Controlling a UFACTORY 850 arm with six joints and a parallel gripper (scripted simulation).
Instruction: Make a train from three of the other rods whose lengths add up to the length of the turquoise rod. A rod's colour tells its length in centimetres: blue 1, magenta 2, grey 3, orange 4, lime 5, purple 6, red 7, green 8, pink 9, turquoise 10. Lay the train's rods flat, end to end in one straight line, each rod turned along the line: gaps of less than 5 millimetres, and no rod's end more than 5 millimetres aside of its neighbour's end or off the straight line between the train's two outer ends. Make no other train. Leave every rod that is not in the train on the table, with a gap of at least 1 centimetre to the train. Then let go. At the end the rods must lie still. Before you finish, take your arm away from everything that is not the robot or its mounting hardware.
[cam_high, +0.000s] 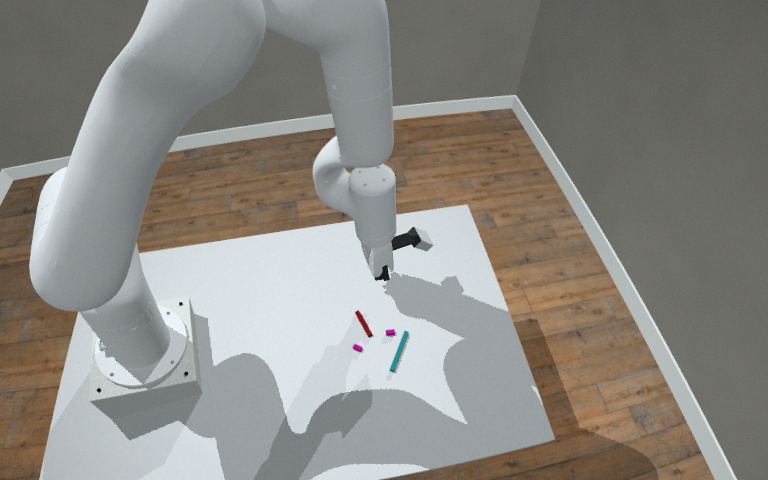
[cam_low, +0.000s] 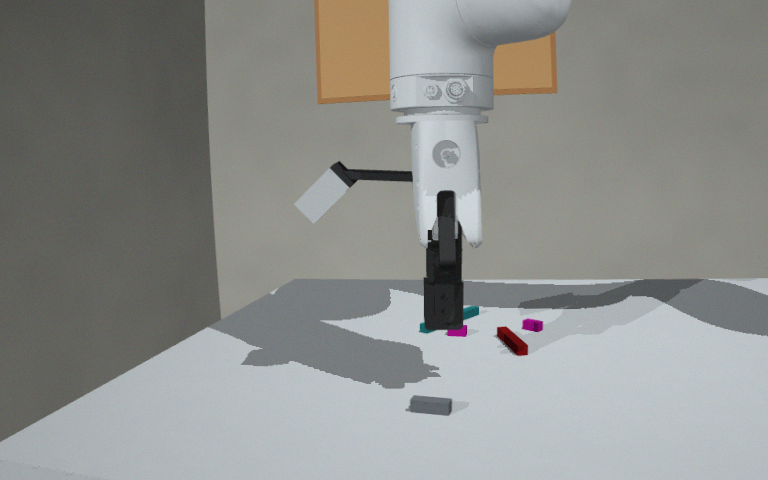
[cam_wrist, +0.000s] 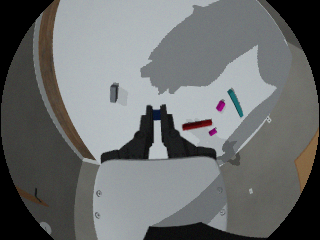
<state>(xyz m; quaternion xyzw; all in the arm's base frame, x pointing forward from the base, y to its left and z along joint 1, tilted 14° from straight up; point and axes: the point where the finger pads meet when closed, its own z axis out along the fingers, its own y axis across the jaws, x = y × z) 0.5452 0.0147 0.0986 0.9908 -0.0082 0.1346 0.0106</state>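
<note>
The grey rod is 20 mm ahead of my hand, 70 mm to the left of it and 60 mm below it. Round my hand: turquoise rod 20 mm behind, 180 mm to the right, 60 mm below; blue rod 20 mm below; red rod 80 mm behind, 90 mm to the right, 60 mm below.
</note>
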